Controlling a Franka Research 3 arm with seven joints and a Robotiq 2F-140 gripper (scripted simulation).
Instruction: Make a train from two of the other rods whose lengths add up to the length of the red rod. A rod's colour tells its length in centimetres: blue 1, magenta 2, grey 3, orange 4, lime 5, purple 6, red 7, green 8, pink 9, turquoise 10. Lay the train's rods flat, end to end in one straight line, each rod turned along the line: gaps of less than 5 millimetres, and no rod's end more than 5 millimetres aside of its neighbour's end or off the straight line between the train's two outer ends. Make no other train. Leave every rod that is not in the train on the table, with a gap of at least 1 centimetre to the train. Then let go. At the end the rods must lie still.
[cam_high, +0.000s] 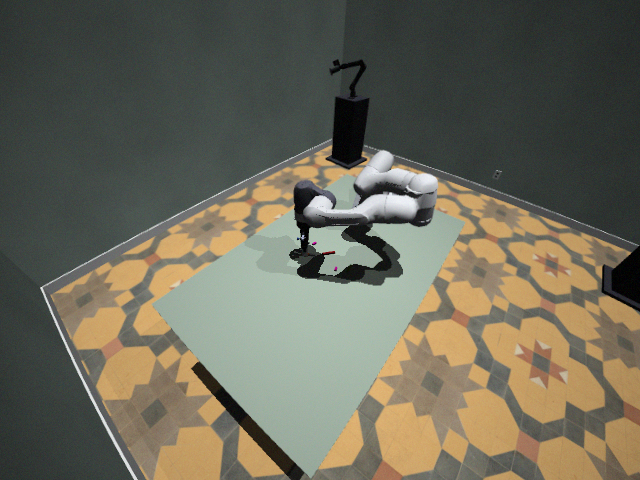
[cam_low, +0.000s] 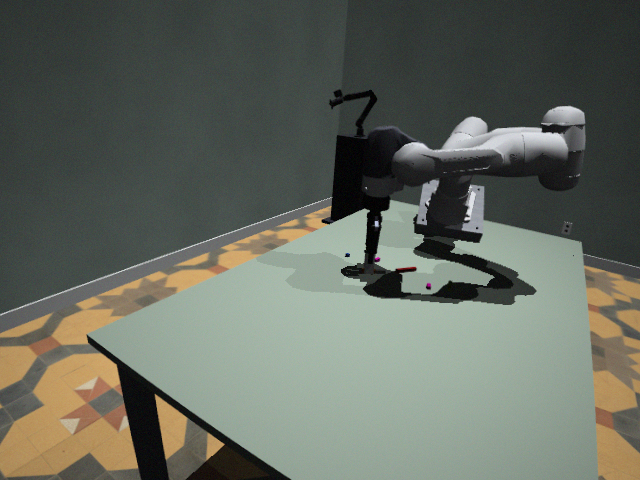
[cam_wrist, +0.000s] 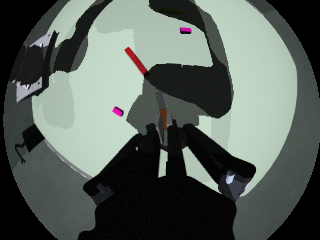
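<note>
My gripper is now 30 mm above the orange rod. Also, from my hand: red rod 90 mm behind, 80 mm to the left, 30 mm below; grey rod 30 mm to the left, 30 mm below, 20 mm behind; blue rod 110 mm to the right, 50 mm behind, 30 mm below.
</note>
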